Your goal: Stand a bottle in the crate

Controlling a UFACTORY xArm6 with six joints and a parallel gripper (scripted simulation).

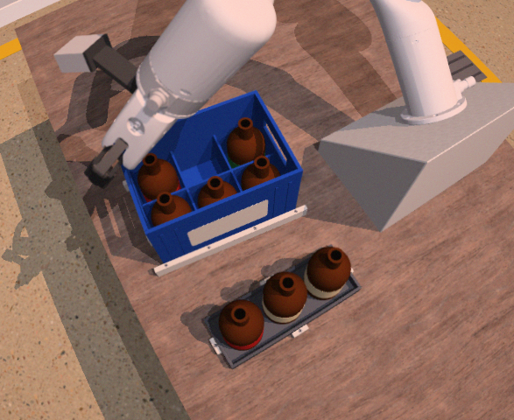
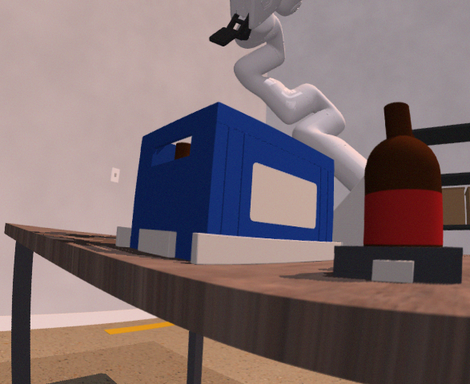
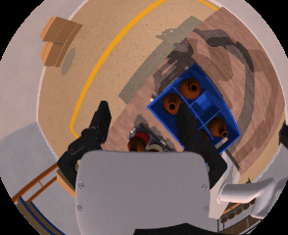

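Now: the red-labelled bottle 70 mm behind my hand, 210 mm to the left of it and 260 mm below it. The rest, counted from my hand: grey tray (150 mm behind, 200 mm to the left, 330 mm below); then blue crate (120 mm behind, 50 mm to the right, 260 mm below); then cream-labelled bottle (240 mm behind, 190 mm to the left, 260 mm below).
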